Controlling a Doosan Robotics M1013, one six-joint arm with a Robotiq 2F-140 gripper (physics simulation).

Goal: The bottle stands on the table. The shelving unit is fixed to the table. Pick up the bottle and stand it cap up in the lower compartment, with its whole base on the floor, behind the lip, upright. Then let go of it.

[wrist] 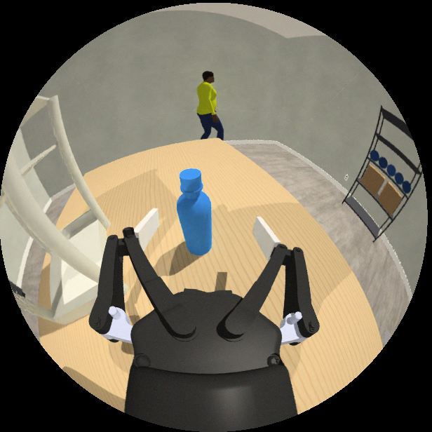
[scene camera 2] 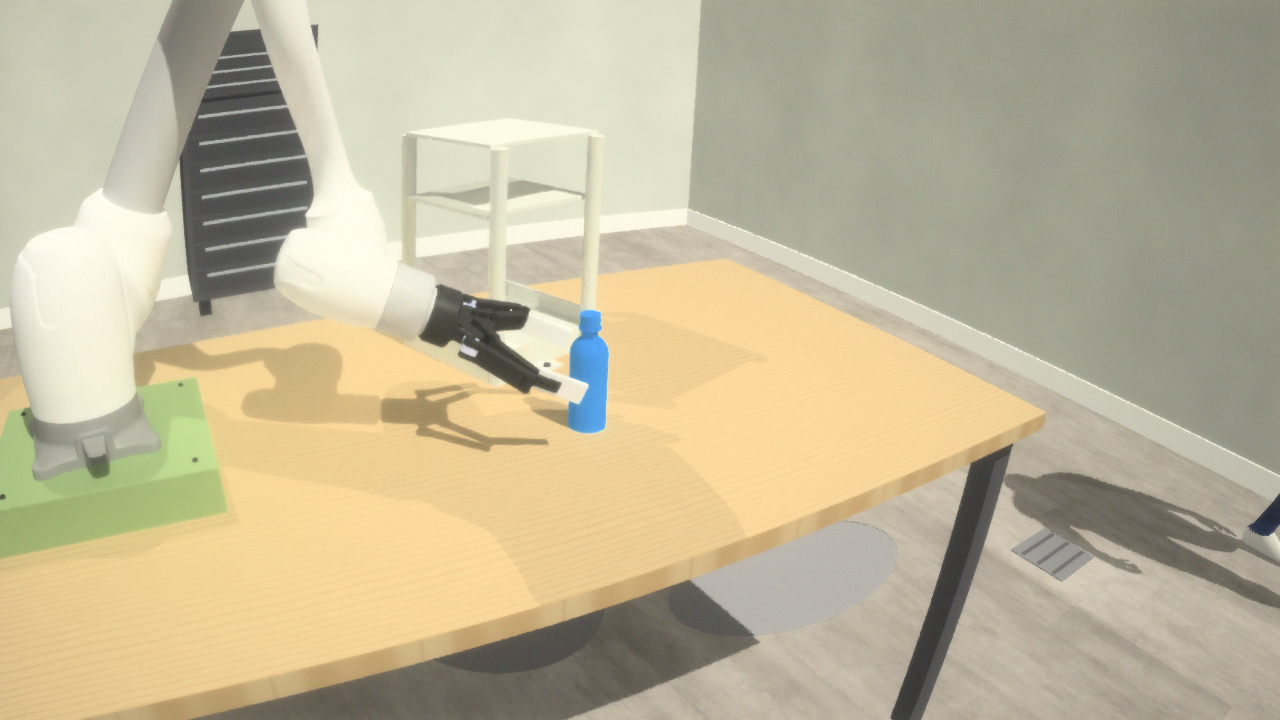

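The blue bottle stands upright on the table, cap up. My gripper is open and empty, pointing at the bottle. In the wrist view the bottle shows between the two spread white fingertips, nearer the left one. In the scene view the near fingertip overlaps the bottle's left side; the far fingertip is hard to make out. The white shelving unit stands behind the gripper in the scene view and at the left in the wrist view. The arm and gripper partly hide its lower compartment in the scene view.
The wooden table carries the green base block of the arm at the left. A person is beyond the table's far edge. A black rack stands by the wall at the right of the wrist view.
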